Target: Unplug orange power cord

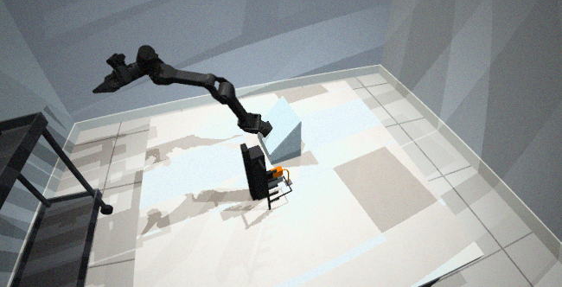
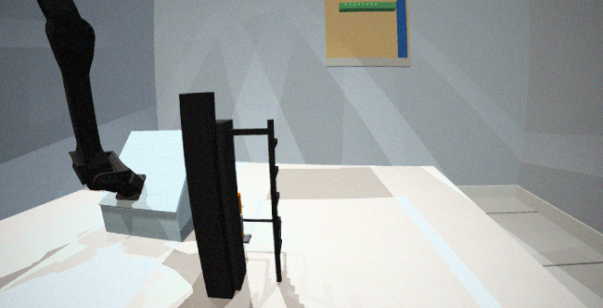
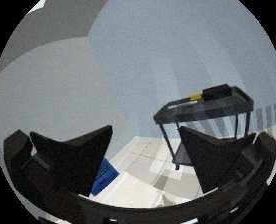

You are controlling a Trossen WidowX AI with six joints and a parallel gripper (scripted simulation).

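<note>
The orange plug is 52 cm to the left of my gripper tip, 46 cm below it and 19 cm ahead of it. Round my gripper tip: black power strip (45 cm to the left, 44 cm below, 19 cm ahead); thin black rack (47 cm to the left, 44 cm below, 27 cm ahead).
</note>
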